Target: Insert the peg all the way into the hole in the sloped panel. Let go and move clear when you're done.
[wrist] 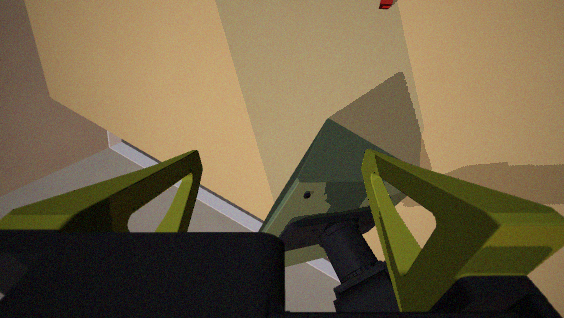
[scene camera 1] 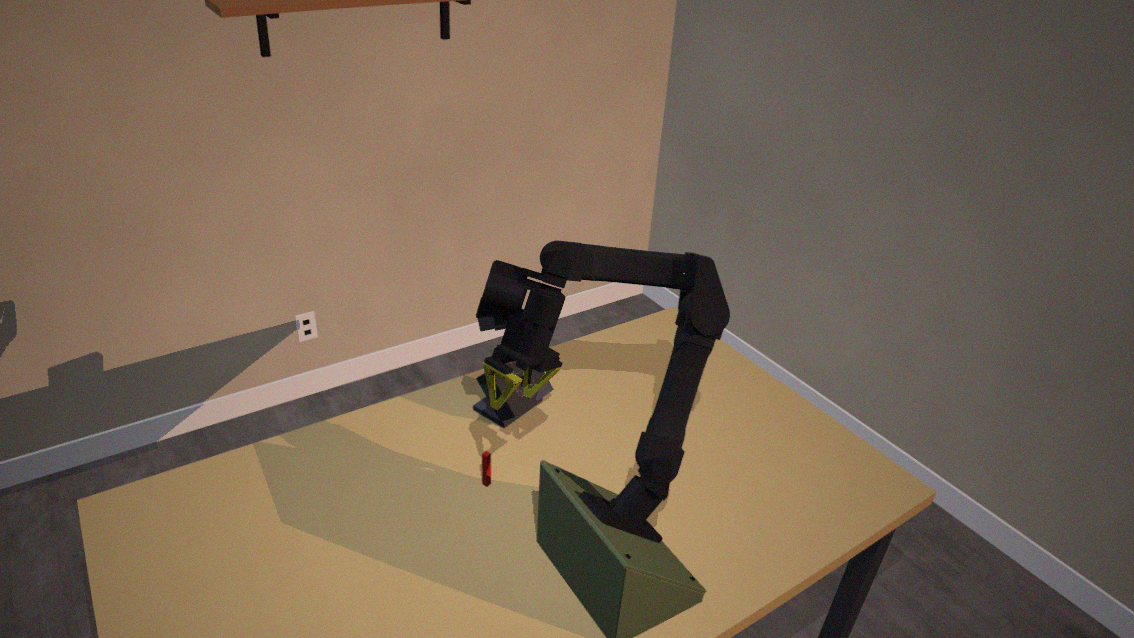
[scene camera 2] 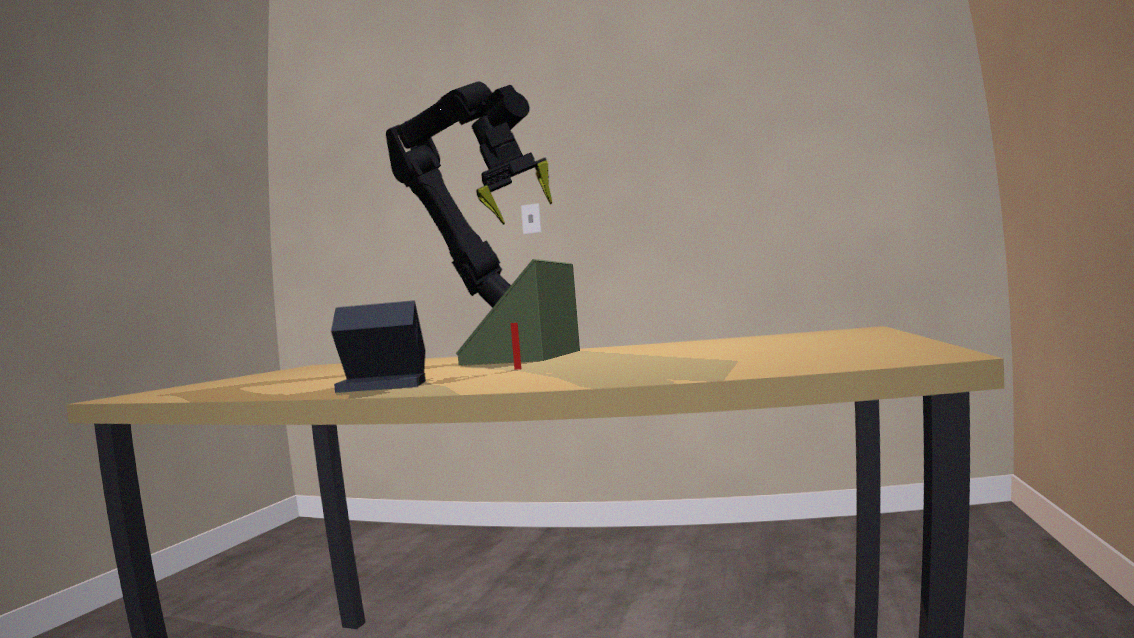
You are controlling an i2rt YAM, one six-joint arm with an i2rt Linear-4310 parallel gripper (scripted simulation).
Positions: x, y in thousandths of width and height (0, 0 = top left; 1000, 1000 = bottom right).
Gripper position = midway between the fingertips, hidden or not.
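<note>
The gripper (scene camera 1: 451, 631), (scene camera 2: 465, 335), (wrist: 499, 498): in sight, wrist view and scene camera 2 included.
</note>
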